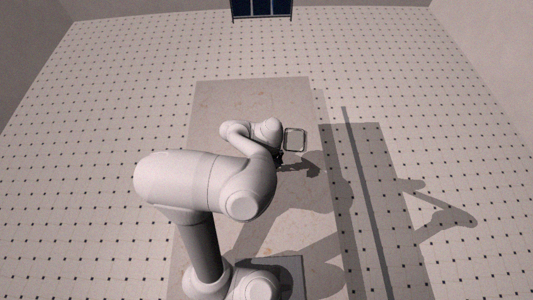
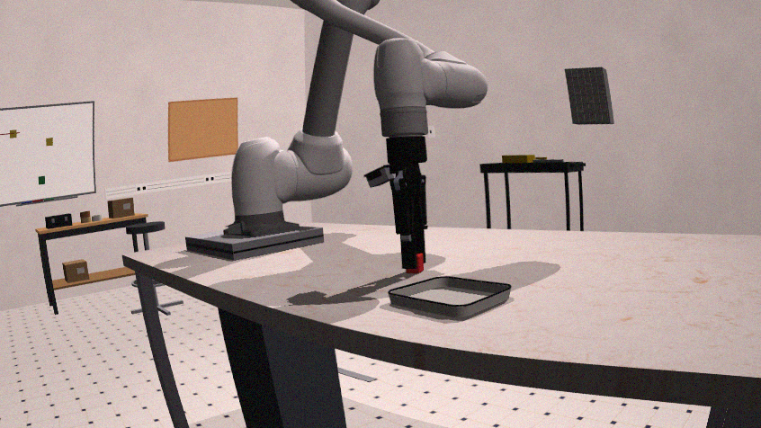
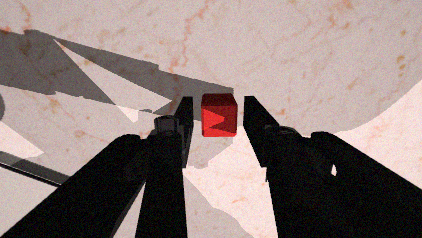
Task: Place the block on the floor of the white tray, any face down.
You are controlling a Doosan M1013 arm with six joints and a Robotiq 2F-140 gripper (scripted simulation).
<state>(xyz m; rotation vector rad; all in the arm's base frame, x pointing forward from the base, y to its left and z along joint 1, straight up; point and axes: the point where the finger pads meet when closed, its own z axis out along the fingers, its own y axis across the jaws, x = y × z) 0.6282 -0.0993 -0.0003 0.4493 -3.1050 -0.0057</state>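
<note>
Right now the red block is 3 cm below my hand. Round my hand: white tray 19 cm ahead, 16 cm to the right, 3 cm below.
</note>
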